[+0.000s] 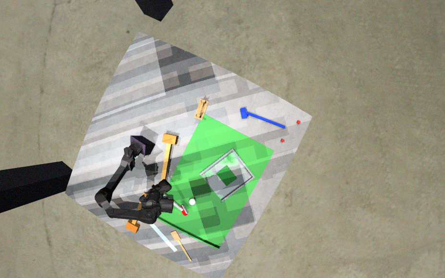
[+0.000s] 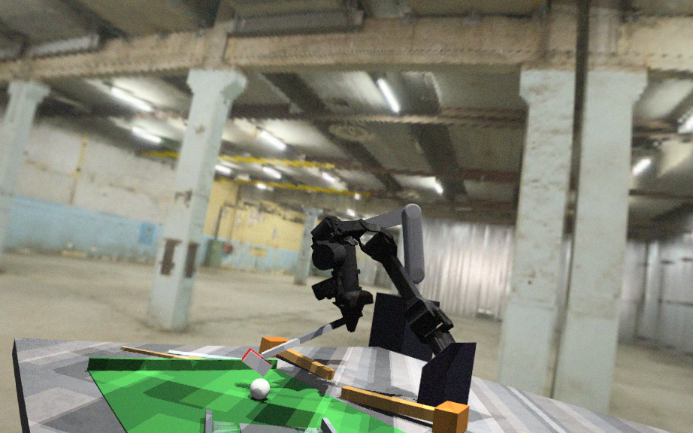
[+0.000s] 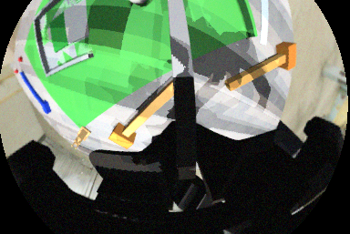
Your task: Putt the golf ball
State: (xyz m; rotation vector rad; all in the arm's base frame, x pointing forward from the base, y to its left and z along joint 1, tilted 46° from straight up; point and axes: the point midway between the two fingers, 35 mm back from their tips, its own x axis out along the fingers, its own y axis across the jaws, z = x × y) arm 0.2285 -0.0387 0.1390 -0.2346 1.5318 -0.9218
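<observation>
My gripper tip is 110 mm short of the red putter, 40 mm to the left of it and 30 mm above it. The rest, counted from my gripper tip: white bar (350 mm to the right, 160 mm below, 150 mm ahead); blue putter (630 mm to the left, 310 mm ahead, 140 mm below); white golf ball (210 mm ahead, 130 mm below, 20 mm to the right).
</observation>
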